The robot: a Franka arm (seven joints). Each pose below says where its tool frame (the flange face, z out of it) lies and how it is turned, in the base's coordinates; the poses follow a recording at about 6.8 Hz.
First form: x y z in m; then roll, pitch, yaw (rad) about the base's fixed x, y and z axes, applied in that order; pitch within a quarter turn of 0, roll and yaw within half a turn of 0.
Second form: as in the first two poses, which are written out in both.
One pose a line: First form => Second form
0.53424 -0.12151 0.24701 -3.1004 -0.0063 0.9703 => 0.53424 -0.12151 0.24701 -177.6 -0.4 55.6
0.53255 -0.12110 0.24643 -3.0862 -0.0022 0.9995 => 0.53255 -0.12110 0.24643 -176.8 -0.1 57.3
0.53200 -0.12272 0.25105 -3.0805 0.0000 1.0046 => 0.53200 -0.12272 0.25105 -176.5 0.0 57.6
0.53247 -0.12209 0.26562 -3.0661 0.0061 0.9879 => 0.53247 -0.12209 0.26562 -175.7 0.3 56.6
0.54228 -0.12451 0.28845 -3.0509 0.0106 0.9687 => 0.54228 -0.12451 0.28845 -174.8 0.6 55.5
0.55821 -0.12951 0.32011 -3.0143 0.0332 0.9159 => 0.55821 -0.12951 0.32011 -172.7 1.9 52.5
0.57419 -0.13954 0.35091 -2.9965 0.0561 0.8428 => 0.57419 -0.13954 0.35091 -171.7 3.2 48.3
